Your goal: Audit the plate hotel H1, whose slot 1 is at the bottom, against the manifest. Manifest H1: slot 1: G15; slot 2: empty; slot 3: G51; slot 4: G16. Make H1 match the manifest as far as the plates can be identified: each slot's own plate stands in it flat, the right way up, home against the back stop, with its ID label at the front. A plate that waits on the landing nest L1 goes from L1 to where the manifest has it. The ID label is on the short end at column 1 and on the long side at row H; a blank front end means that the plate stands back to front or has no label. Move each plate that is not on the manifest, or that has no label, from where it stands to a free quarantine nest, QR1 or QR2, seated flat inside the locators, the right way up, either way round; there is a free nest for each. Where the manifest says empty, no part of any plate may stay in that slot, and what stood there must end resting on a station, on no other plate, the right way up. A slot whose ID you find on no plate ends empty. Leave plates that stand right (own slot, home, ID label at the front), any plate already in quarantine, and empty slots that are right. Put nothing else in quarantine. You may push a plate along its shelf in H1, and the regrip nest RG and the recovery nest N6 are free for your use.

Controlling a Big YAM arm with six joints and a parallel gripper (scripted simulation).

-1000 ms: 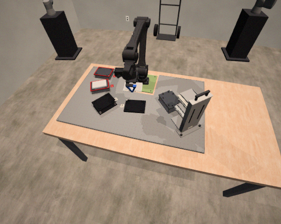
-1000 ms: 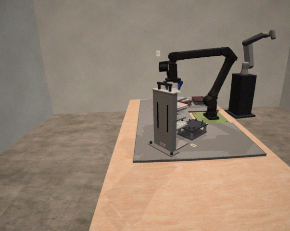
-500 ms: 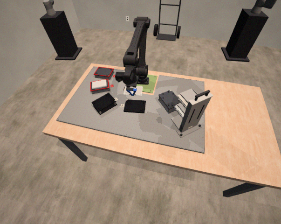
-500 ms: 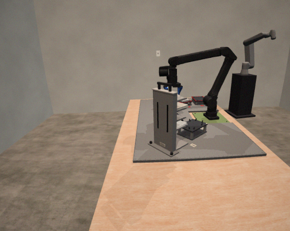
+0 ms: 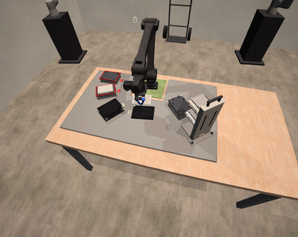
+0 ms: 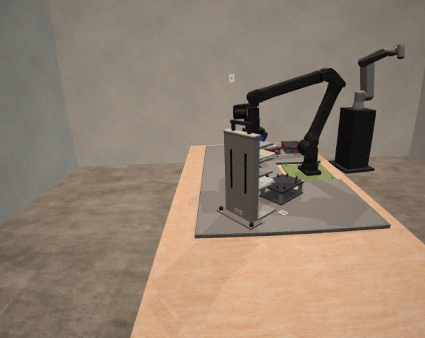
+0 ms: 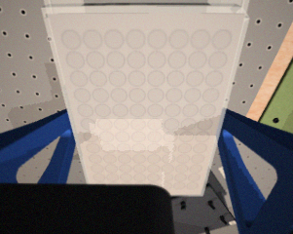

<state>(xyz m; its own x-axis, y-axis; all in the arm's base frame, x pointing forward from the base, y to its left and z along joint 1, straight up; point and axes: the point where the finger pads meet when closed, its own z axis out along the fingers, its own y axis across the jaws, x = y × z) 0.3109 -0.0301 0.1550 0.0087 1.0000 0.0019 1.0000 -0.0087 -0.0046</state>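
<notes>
The black N6 nest is 140 mm below my hand. Also, from my hand: dark raised RG nest: 280 mm to the left, 90 mm below, 50 mm behind; white plate labelled G51: 370 mm to the left, 100 mm ahead, 70 mm above; H1 tag: 420 mm to the left, 150 mm below.
</notes>
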